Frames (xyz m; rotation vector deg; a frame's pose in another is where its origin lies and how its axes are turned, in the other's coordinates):
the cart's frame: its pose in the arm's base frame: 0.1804 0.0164 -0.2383 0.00 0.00 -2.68
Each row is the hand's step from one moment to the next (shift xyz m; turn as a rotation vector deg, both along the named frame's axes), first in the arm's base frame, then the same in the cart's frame.
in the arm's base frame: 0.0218 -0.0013 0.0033 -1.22 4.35 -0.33
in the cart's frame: 0.0218 -0.0003 0.0033 -1.42 4.29 -0.33
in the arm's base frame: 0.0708 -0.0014 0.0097 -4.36 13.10 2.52
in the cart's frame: 0.0708 0.0019 0.0097 -4.97 12.88 2.52
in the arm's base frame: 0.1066 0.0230 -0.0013 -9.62 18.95 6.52
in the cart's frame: 0.1054 0.0280 -0.0013 -10.50 18.48 6.52
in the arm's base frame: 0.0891 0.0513 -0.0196 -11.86 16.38 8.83
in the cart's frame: 0.0866 0.0554 -0.0196 -12.61 15.81 8.83
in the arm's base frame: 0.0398 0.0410 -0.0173 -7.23 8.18 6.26
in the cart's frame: 0.0378 0.0428 -0.0173 -7.60 7.83 6.26
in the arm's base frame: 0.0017 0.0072 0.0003 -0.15 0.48 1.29
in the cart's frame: 0.0014 0.0073 0.0003 -0.17 0.47 1.29
